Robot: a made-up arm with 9 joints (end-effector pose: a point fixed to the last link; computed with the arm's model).
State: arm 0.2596 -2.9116 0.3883 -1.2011 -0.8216 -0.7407 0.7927 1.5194 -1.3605
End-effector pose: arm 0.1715 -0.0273 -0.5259 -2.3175 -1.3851 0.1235
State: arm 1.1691 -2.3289 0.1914 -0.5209 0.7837 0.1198 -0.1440 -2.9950 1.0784
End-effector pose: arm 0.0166 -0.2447 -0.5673 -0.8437 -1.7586 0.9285
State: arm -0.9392 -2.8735 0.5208 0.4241 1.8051 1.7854 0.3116 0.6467 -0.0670
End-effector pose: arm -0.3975 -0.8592 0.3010 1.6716 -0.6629 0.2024
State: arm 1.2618 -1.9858 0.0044 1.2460 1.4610 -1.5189 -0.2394 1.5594 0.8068
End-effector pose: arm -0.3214 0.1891 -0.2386 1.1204 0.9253 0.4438
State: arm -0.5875 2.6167 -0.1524 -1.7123 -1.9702 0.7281 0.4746 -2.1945 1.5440
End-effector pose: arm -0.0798 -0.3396 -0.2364 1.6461 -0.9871 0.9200
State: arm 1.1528 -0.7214 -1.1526 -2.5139 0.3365 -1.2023 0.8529 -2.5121 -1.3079
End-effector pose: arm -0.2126 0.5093 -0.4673 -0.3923 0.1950 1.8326
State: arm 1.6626 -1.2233 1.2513 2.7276 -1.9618 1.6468 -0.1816 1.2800 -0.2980
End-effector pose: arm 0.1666 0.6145 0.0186 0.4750 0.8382 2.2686
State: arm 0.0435 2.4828 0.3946 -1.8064 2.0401 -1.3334 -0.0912 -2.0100 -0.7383
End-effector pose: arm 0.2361 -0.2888 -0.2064 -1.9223 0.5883 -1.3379
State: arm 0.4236 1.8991 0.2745 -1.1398 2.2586 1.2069 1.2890 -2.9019 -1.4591
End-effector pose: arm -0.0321 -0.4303 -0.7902 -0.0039 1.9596 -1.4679
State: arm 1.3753 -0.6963 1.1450 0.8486 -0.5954 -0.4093 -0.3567 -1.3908 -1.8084
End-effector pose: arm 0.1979 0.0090 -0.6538 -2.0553 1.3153 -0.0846
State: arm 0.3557 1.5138 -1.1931 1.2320 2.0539 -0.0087 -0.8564 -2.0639 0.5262
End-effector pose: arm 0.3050 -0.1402 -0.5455 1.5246 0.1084 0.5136
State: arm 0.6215 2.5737 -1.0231 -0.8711 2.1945 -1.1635 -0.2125 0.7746 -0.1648
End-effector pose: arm 0.1359 -0.3361 -0.8837 1.8608 -0.8502 2.1672
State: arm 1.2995 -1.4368 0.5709 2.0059 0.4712 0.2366 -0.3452 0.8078 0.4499
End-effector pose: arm -0.4579 0.3987 -0.9683 2.3035 -1.6129 0.4192
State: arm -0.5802 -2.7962 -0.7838 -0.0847 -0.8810 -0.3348 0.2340 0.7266 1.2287
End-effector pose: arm 0.0033 -0.1558 0.1352 0.4627 0.0156 -1.6144
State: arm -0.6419 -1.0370 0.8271 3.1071 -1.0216 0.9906 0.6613 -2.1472 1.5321
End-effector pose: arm -0.0138 -0.3594 -0.4060 -0.8063 -0.1239 -1.7922
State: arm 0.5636 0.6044 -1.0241 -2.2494 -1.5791 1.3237 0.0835 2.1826 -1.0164
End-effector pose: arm -0.0187 0.1907 -0.8038 -1.5195 1.3042 0.5550
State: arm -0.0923 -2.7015 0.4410 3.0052 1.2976 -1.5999 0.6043 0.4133 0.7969
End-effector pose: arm 0.4780 -0.4118 -0.7445 -1.3132 -2.2348 -0.3105
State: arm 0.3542 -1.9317 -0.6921 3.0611 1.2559 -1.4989 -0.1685 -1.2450 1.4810
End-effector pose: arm -0.1084 0.1506 -0.8215 -1.9689 0.8893 -0.1067
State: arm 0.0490 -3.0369 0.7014 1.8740 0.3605 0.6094 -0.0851 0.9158 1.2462
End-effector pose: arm 0.2581 -0.7021 -0.9311 -0.1213 -1.6058 1.9554
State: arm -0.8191 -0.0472 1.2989 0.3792 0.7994 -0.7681 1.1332 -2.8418 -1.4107
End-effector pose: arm 0.5463 -0.3070 -0.0306 -2.2597 -0.5705 -0.3216
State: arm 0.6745 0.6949 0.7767 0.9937 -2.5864 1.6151 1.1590 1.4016 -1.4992
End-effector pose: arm -0.0124 0.1225 -0.6314 -0.6128 2.5150 1.1174
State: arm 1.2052 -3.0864 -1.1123 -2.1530 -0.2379 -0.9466 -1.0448 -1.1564 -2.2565
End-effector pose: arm 0.2846 0.2728 -0.7569 -1.9714 -0.9402 2.0296
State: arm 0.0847 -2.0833 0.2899 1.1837 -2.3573 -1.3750 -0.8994 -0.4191 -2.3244
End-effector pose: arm -0.0898 -0.2256 -0.3015 1.4527 2.0124 0.7232
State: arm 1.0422 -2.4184 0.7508 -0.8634 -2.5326 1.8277 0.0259 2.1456 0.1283
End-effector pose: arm -0.2929 0.1279 -0.7025 0.5590 -1.5733 0.3850
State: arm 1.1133 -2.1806 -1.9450 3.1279 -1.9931 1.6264 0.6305 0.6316 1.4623
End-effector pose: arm -0.0392 0.1657 -0.5941 2.5198 0.3075 0.6295
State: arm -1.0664 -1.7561 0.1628 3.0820 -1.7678 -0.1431 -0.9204 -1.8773 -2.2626
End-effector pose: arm 0.0533 -0.6697 0.0045 0.4792 0.2324 -1.6218
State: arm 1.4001 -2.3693 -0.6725 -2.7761 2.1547 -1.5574 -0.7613 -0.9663 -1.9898
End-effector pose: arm 0.0569 0.6474 -0.5257 0.7430 -1.9874 0.9186
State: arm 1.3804 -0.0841 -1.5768 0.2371 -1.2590 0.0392 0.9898 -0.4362 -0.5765
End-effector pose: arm 0.1116 0.5932 -0.2940 -1.2001 1.0499 1.9418
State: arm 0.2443 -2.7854 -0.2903 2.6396 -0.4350 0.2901 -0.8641 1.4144 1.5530
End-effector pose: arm 0.3863 0.0940 -0.9496 0.0463 -1.9966 0.7388
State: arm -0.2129 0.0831 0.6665 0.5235 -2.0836 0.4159 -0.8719 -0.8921 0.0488
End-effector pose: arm 0.2033 -0.2384 0.0781 -0.1679 0.8534 2.0753
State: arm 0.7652 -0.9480 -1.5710 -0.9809 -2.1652 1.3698 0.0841 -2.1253 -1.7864
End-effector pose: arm 0.3454 -0.0135 -0.4065 2.7251 0.0890 1.0900
